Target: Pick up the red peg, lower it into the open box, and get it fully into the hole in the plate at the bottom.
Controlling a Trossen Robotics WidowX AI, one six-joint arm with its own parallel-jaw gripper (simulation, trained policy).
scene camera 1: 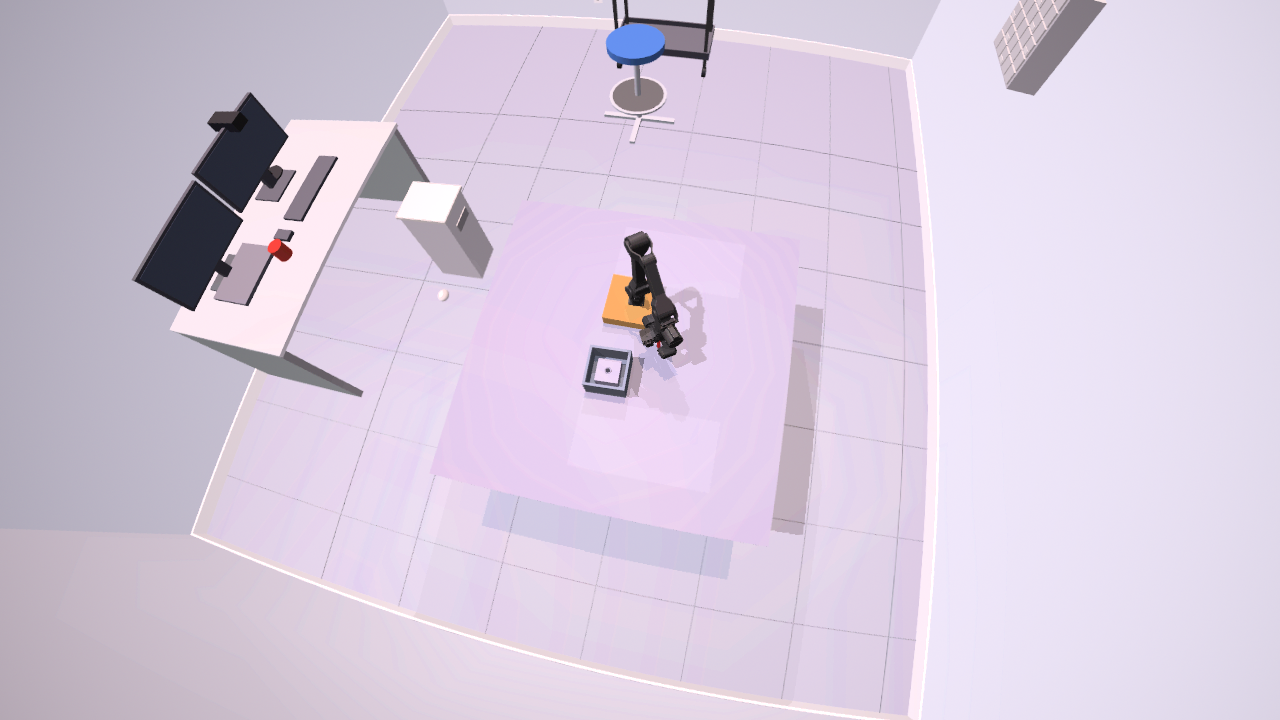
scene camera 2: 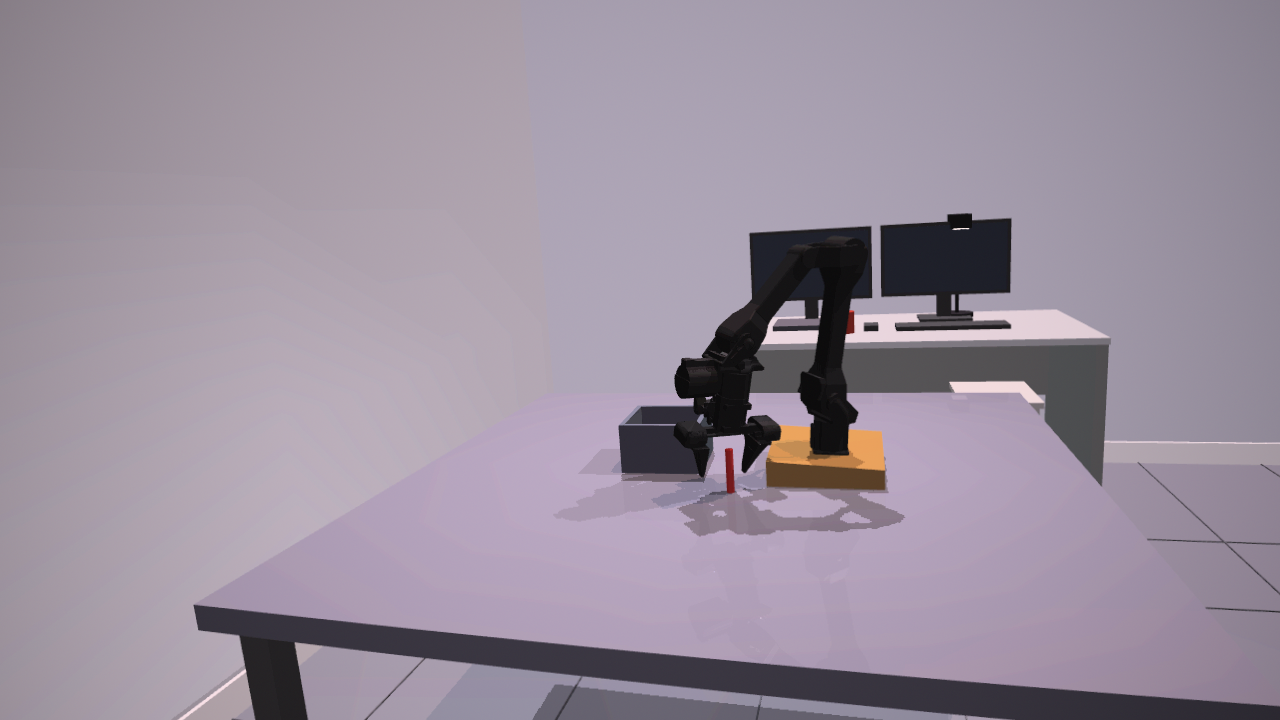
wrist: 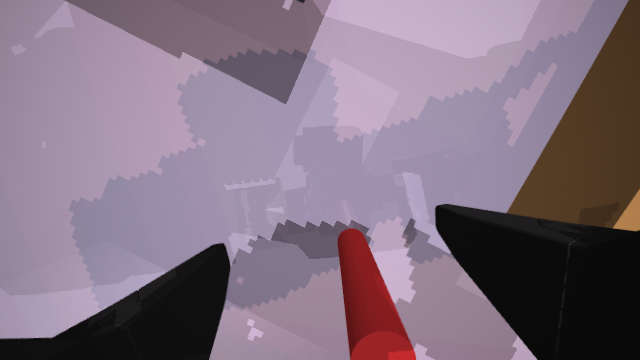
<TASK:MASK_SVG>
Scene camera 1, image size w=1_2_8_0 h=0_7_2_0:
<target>dark box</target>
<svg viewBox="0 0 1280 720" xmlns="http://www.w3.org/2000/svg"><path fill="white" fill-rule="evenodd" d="M590 344L582 380L585 392L626 398L633 362L632 350ZM599 358L622 361L623 366L619 387L595 383L594 378Z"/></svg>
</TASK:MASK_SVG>
